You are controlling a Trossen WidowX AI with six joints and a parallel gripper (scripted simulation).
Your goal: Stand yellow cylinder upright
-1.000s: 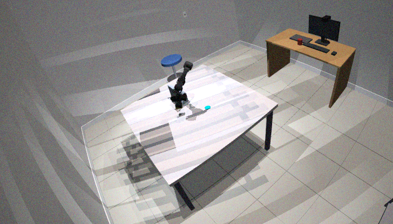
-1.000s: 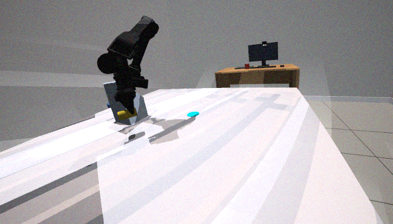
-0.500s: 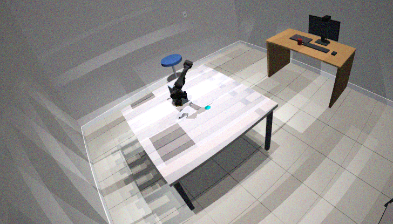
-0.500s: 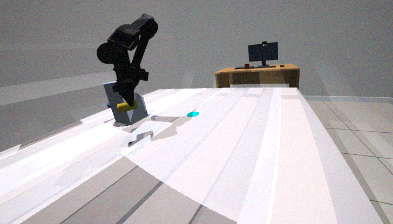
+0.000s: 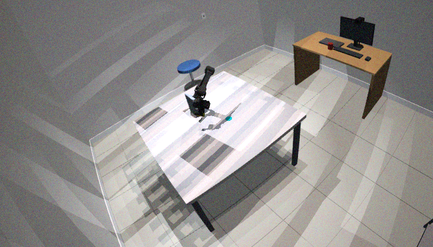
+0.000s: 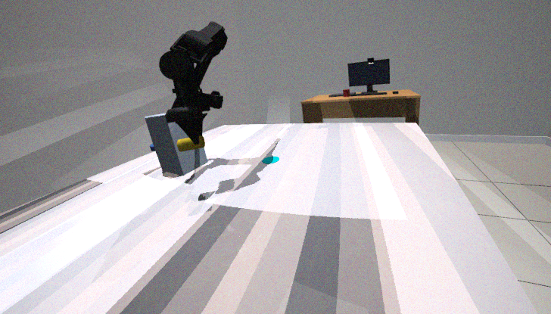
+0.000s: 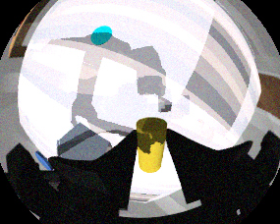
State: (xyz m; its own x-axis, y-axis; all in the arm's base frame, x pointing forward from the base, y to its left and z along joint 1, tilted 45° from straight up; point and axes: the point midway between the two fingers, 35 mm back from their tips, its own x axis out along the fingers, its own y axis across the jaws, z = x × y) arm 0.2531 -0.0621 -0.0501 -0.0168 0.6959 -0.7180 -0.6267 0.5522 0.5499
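Now: the cyan circle 20 cm to the left of my gripper tip, 13 cm below it and 8 cm ahead of it. From my gripper tip the other things lie so: yellow tall cylinder: 2 cm behind, 1 cm to the right.
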